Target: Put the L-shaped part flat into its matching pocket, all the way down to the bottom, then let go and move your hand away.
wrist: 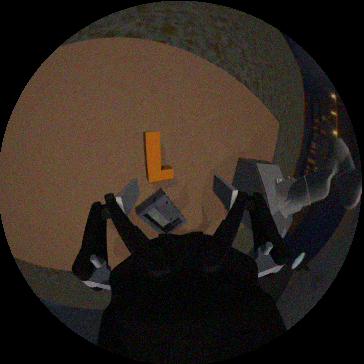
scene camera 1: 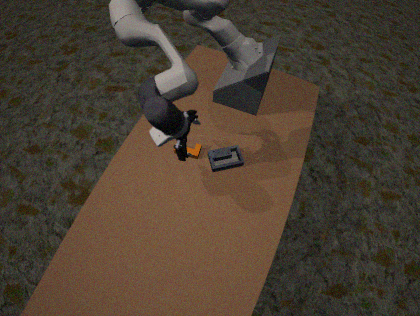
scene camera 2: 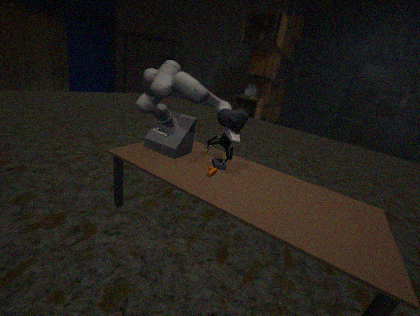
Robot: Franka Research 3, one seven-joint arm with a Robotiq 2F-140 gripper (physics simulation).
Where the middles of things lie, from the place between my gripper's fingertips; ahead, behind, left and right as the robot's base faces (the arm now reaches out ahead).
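Orange L-shaped part [wrist: 154,171]: 90 mm below my hand and 30 mm to the right of it. Grey pocket block [scene camera 1: 220,159]: 90 mm below my hand, 150 mm to the left of it.
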